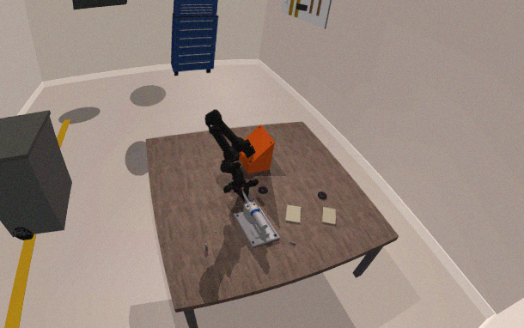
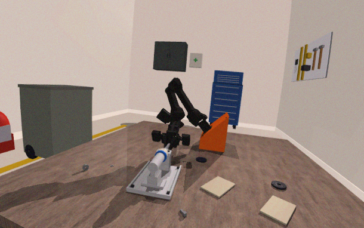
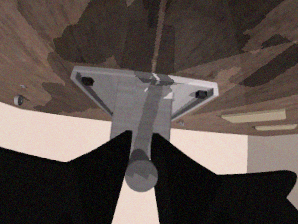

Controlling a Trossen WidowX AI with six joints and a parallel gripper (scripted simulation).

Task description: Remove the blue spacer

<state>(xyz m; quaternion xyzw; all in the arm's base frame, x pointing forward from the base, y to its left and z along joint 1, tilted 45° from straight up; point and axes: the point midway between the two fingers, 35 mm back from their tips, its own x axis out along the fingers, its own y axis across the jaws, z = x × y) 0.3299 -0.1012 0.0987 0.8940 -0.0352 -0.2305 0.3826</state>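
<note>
Right now the blue spacer is 10 cm ahead of my gripper tip, 1 cm to the left of it and 2 cm above it. Also, from my gripper tip: grey fixture plate (14 cm ahead, 2 cm to the left, 1 cm below); bolt (29 cm ahead, 16 cm to the left, 6 cm below).
</note>
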